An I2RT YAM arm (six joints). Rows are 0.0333 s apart.
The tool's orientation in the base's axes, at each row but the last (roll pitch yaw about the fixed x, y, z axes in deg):
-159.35, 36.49, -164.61
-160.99, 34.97, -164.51
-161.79, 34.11, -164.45
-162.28, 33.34, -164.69
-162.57, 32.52, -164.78
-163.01, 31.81, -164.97
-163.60, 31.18, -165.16
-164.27, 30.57, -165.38
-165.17, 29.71, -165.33
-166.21, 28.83, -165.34
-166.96, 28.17, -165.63
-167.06, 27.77, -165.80
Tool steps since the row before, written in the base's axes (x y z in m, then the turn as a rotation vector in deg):
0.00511, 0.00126, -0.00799, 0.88, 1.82, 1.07
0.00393, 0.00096, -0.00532, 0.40, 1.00, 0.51
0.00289, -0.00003, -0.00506, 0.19, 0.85, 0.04
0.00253, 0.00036, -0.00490, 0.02, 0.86, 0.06
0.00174, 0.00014, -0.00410, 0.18, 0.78, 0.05
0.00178, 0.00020, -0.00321, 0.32, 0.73, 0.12
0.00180, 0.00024, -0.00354, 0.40, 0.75, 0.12
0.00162, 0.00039, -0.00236, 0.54, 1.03, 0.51
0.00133, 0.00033, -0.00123, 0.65, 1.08, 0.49
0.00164, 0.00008, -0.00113, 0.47, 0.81, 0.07
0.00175, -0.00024, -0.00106, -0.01, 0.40, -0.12
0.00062, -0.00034, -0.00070, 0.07, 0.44, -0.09
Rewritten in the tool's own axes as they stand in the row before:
0.00052, 0.00324, 0.00899, -1.71, 1.40, -0.60
-0.00026, 0.00206, 0.00635, -0.83, 0.80, -0.32
0.00054, 0.00103, 0.00571, -0.36, 0.79, -0.05
0.00058, 0.00136, 0.00532, -0.24, 0.81, -0.17
0.00076, 0.00100, 0.00427, -0.35, 0.72, -0.06
0.00019, 0.00081, 0.00358, -0.49, 0.64, -0.03
0.00029, 0.00090, 0.00386, -0.56, 0.65, 0.01
-0.00023, 0.00075, 0.00278, -0.93, 0.82, -0.27
-0.00058, 0.00043, 0.00169, -1.03, 0.86, -0.20
-0.00086, 0.00009, 0.00179, -0.61, 0.71, 0.09
-0.00094, -0.00026, 0.00181, -0.02, 0.41, 0.06
-0.00013, -0.00028, 0.00095, -0.11, 0.44, 0.07

